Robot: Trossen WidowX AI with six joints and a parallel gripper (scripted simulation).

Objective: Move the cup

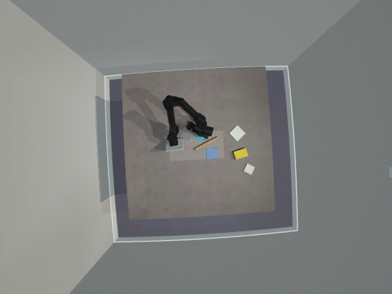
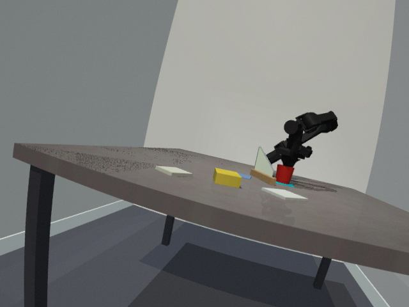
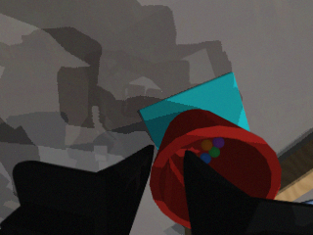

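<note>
Right now the red cup is 2 cm to the right of my gripper tip, 2 cm ahead of it and 1 cm below it. The rest, counted from my gripper tip: yellow block (32 cm ahead, 25 cm to the right, 3 cm below); then cyan pad (5 cm below, 3 cm ahead, 2 cm to the right); then wooden bar (11 cm to the right, 5 cm ahead, 4 cm below).
</note>
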